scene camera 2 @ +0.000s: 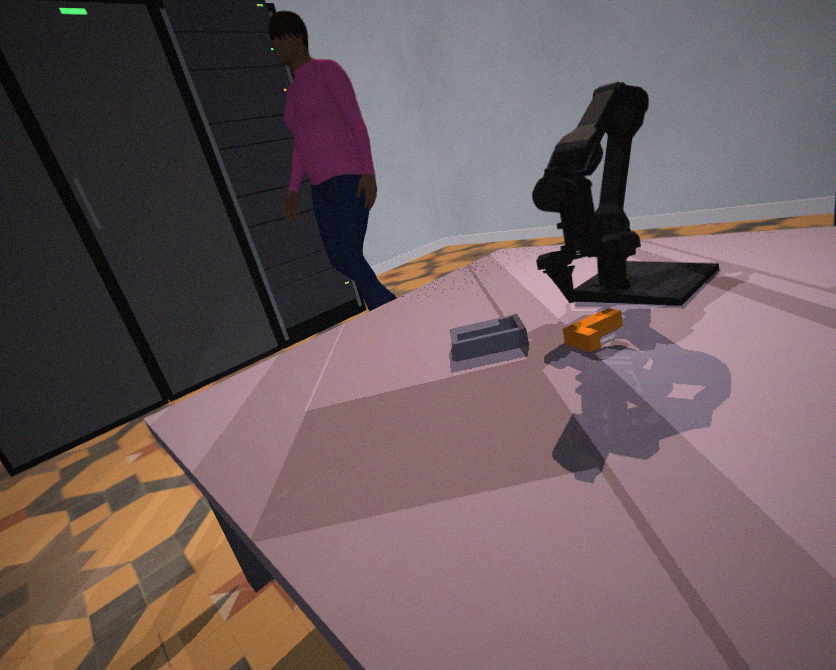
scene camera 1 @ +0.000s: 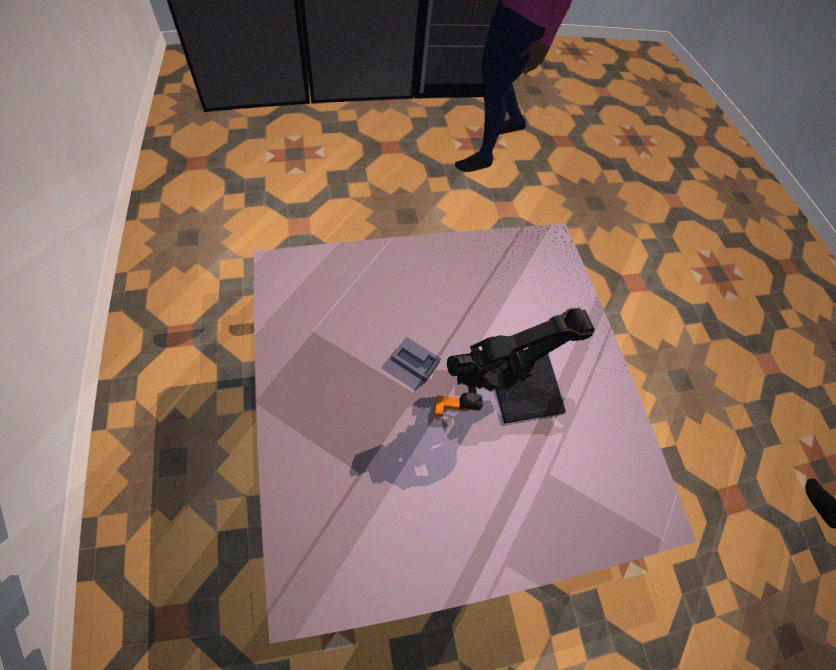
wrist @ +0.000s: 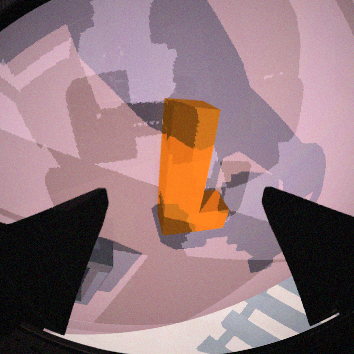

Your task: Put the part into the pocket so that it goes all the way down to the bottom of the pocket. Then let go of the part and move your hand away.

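Pixels of known places: gripper, fingertip midpoint: (scene camera 2: 591, 300) (scene camera 1: 459, 395) (wrist: 186, 195); arm's base, origin of the base link: (scene camera 1: 512, 373).
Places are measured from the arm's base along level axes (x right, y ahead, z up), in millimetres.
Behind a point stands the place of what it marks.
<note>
An orange L-shaped part (scene camera 1: 450, 402) {x -25, y 245, z 7 mm} (scene camera 2: 584, 337) {x -31, y 300, z 1 mm} (wrist: 181, 175) {x -25, y 226, z 6 mm} lies flat on the pink table top, outside the pocket. In the wrist view its long leg runs up the picture and its short foot points right at the lower end. A grey block with the pocket (scene camera 1: 431, 370) {x 97, y 262, z 12 mm} (scene camera 2: 492, 345) {x 130, y 327, z -7 mm} (wrist: 103, 258) {x 82, y 280, z 4 mm} stands apart from the part; in the wrist view the left finger hides much of it. The pocket holds no part. My gripper (scene camera 1: 471, 400) {x -23, y 217, z 37 mm} (scene camera 2: 560, 275) (wrist: 186, 195) {x -23, y 217, z 37 mm} is open and empty above the table, with the part between and beyond its fingertips in the wrist view.
The arm's black base plate (scene camera 1: 533, 404) {x -123, y -19, z -8 mm} (scene camera 2: 669, 282) {x -111, y 8, z -7 mm} stands on the pink table (scene camera 1: 334, 558) {x -335, y 728, z -24 mm} (scene camera 2: 418, 572) {x -21, y 782, z -24 mm}. A person in a pink top (scene camera 1: 498, 76) (scene camera 2: 324, 125) is beyond the table, near dark cabinets (scene camera 1: 244, 55) (scene camera 2: 104, 209). Shadows of the arm fall around the part.
</note>
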